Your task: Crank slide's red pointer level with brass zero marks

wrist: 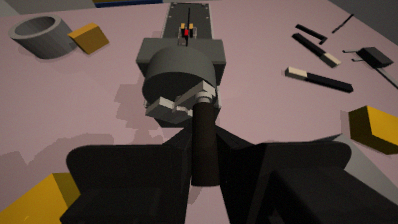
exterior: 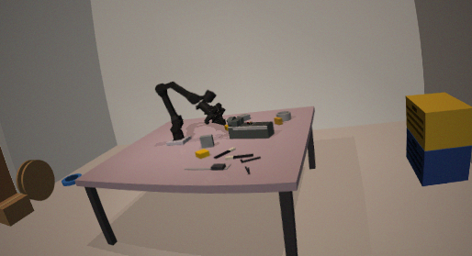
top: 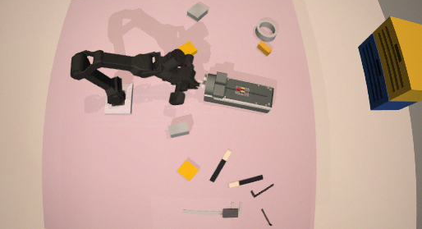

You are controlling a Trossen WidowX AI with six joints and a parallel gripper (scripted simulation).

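Right now the red pointer is 15 cm ahead of my gripper tip and 2 cm to the right of it. From my gripper tip the other things lie so: orange block (30 cm ahead, 19 cm to the left, 7 cm below); dark crank handle (3 cm above, 2 cm behind).
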